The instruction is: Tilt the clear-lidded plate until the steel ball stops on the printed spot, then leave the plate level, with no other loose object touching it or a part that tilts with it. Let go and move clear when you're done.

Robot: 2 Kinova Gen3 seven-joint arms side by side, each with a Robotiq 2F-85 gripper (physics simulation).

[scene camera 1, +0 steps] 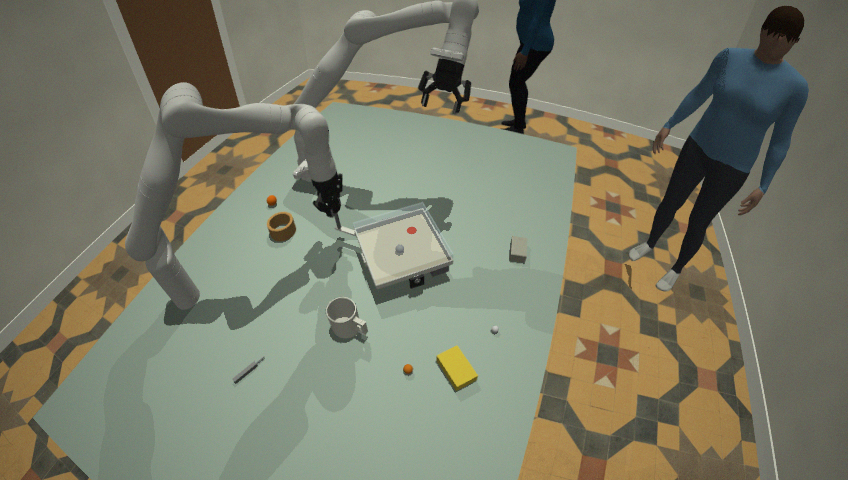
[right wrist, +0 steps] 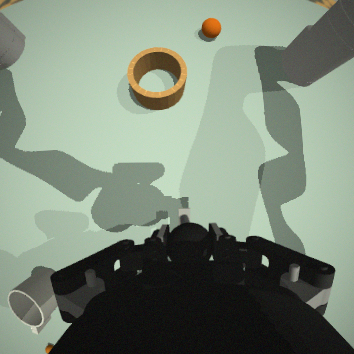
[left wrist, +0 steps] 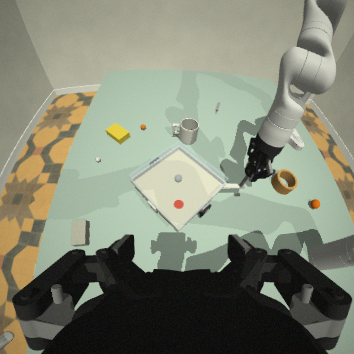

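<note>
The clear-lidded plate stands mid-table. The steel ball lies inside near its middle, clearly apart from the red printed spot. Whether the plate is exactly level I cannot tell. A pale handle arm runs from one side to a thin post under my right gripper. My right gripper is shut on the handle's dark round knob. My left gripper is open and empty, high beyond the plate.
Around the plate lie a grey mug, a wooden ring, orange balls, a yellow block, a grey block, a small white ball and a thin grey tool. None of these visibly touches the plate.
</note>
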